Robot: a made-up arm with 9 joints. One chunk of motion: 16 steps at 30 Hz.
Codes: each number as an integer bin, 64 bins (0 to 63) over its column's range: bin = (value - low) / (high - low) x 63, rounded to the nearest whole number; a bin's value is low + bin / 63 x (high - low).
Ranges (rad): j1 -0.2..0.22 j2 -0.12..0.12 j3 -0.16..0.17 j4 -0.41..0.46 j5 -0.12..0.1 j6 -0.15..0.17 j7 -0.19..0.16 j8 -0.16..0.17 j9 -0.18..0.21
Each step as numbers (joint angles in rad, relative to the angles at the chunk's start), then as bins.
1 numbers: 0.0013 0.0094 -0.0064 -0.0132 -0.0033 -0.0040 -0.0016 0.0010 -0.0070
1 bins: 30 34 29 29 33 29 34 31 28
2 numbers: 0.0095 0.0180 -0.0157 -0.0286 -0.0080 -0.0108 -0.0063 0.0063 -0.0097
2 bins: 31 36 28 28 32 27 33 32 28
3 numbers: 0.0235 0.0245 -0.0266 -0.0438 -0.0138 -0.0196 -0.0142 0.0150 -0.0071
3 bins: 34 38 25 27 30 26 32 33 28
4 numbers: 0.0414 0.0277 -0.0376 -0.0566 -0.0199 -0.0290 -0.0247 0.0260 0.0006
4 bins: 36 39 23 26 29 24 30 36 29
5 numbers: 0.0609 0.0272 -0.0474 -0.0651 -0.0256 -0.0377 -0.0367 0.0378 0.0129
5 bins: 39 39 21 25 27 22 28 38 31
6 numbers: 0.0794 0.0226 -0.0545 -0.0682 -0.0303 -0.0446 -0.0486 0.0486 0.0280
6 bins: 42 37 20 25 26 21 25 40 34
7 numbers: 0.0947 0.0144 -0.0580 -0.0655 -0.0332 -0.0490 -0.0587 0.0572 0.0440
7 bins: 44 35 19 25 25 20 24 41 36
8 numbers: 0.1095 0.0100 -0.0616 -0.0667 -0.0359 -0.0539 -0.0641 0.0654 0.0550
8 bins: 46 34 19 25 24 19 23 43 38
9 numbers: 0.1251 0.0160 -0.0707 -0.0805 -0.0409 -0.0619 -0.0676 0.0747 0.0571
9 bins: 49 36 17 24 23 17 22 45 38
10 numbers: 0.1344 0.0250 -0.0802 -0.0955 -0.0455 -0.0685 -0.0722 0.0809 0.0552
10 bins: 50 38 15 23 21 16 21 46 38
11 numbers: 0.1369 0.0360 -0.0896 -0.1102 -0.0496 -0.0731 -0.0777 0.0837 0.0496
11 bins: 51 41 13 22 20 15 20 47 37
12 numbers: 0.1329 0.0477 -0.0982 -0.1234 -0.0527 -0.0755 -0.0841 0.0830 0.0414
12 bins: 50 44 12 21 19 15 19 46 36
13 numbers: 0.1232 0.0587 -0.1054 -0.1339 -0.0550 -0.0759 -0.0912 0.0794 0.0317
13 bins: 48 47 10 20 19 15 18 46 34
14 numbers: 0.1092 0.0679 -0.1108 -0.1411 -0.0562 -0.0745 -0.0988 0.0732 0.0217
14 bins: 46 49 9 19 18 15 16 45 33
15 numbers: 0.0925 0.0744 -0.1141 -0.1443 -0.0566 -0.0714 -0.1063 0.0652 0.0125
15 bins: 44 51 9 19 18 15 15 43 31
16 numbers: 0.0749 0.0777 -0.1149 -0.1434 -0.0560 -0.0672 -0.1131 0.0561 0.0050
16 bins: 41 52 9 19 18 16 14 41 30
